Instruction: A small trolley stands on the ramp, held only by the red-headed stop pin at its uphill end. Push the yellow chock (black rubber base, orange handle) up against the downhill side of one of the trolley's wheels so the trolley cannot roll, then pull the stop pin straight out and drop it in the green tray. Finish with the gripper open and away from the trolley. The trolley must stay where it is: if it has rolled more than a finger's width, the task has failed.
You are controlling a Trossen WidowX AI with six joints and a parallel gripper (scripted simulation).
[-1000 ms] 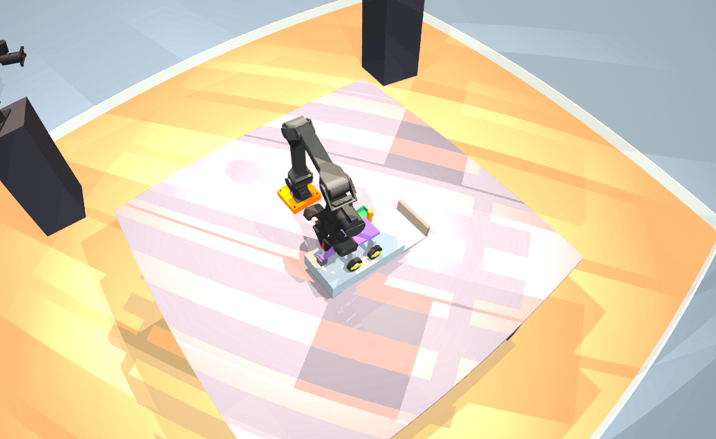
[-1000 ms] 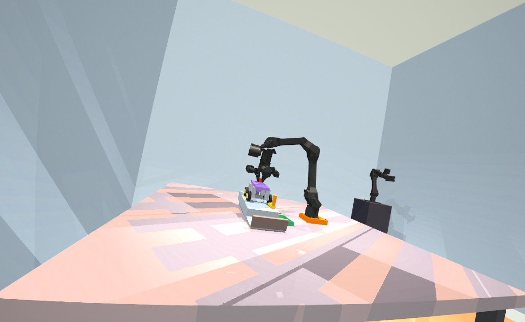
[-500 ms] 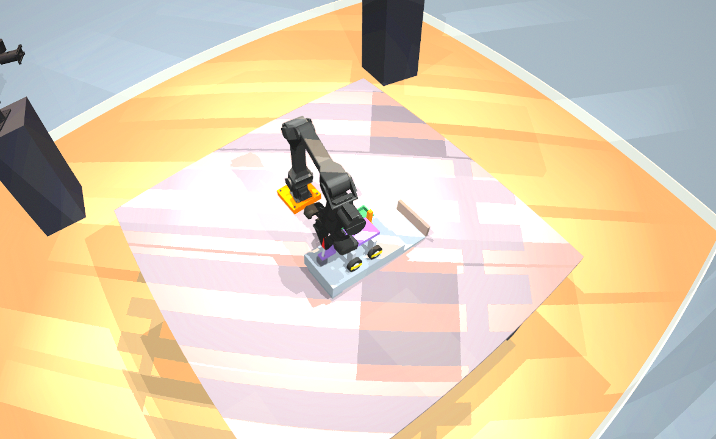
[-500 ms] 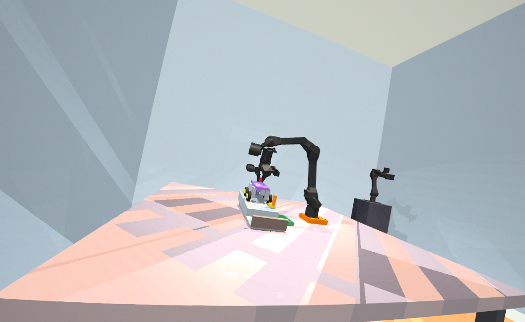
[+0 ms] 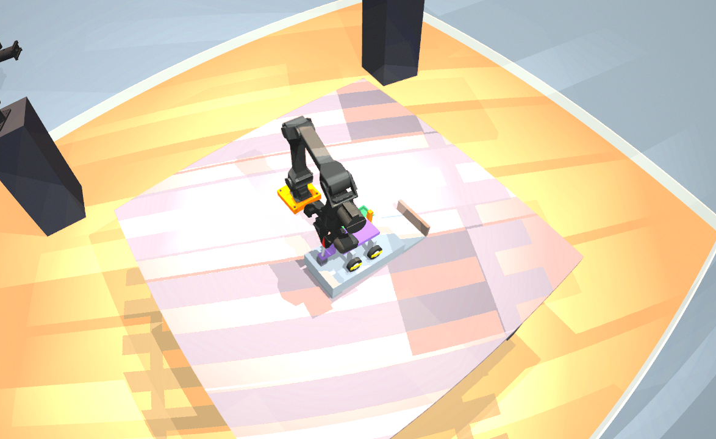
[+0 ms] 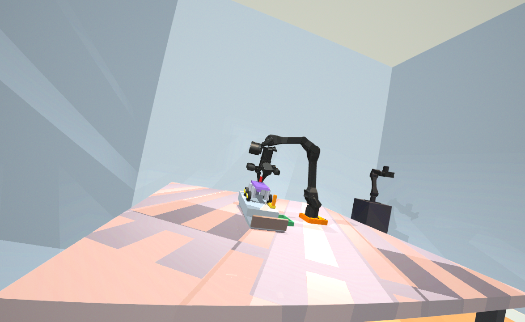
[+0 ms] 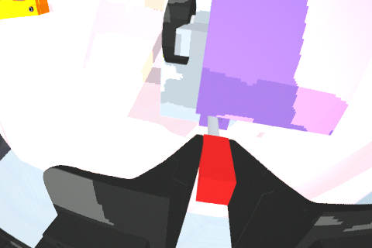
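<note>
The green tray lies 180 mm to the left of my gripper tip, 160 mm below it and 120 mm behind it. From my gripper tip the other things lie so: stop pin right at my gripper tip; then purple-decked trolley 90 mm to the left, 40 mm below, 10 mm ahead; then yellow chock 170 mm to the left, 70 mm below, 60 mm behind.
</note>
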